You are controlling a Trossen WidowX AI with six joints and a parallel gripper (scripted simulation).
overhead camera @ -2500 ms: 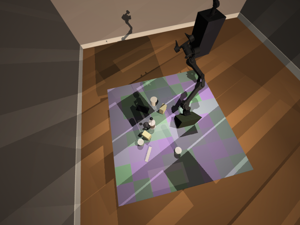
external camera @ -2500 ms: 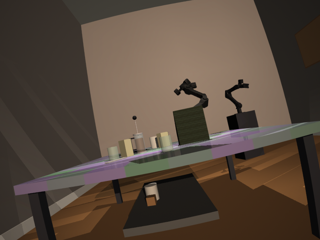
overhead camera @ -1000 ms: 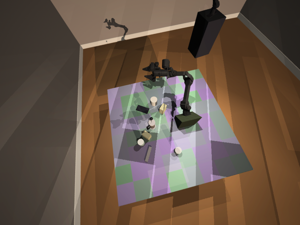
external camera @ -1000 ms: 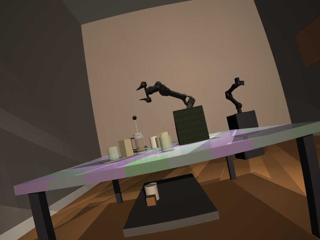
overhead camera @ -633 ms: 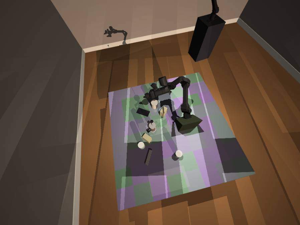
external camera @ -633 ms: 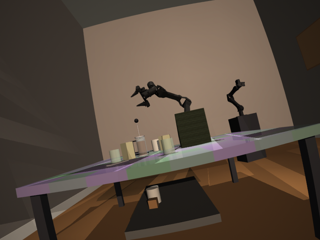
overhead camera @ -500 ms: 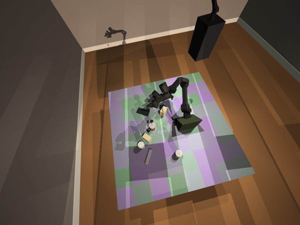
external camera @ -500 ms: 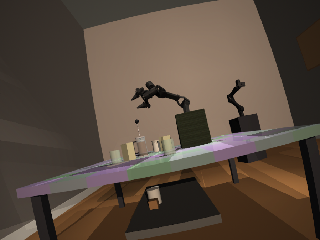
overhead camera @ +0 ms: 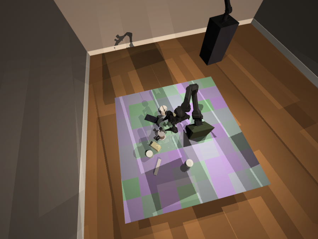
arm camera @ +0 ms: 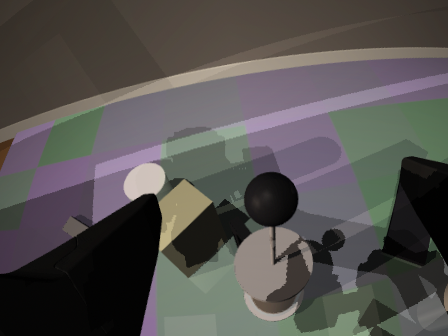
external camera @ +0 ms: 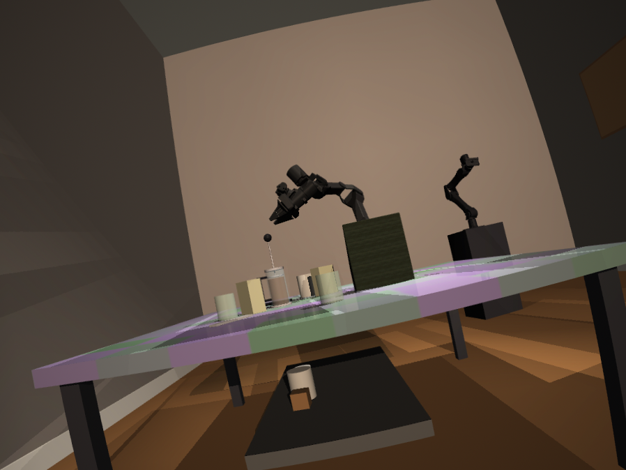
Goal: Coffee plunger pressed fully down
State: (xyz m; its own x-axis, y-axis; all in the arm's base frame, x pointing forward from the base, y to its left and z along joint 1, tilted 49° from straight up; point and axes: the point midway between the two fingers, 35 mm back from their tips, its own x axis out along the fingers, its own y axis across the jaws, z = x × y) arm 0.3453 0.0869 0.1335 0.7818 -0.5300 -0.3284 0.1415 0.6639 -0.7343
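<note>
My gripper tip is 4 cm short of the coffee press and 18 cm above it. Round my gripper tip: black slab: 6 cm ahead, 24 cm to the right, 30 cm below; then pale bar: 17 cm ahead, 26 cm to the left, 30 cm below.
</note>
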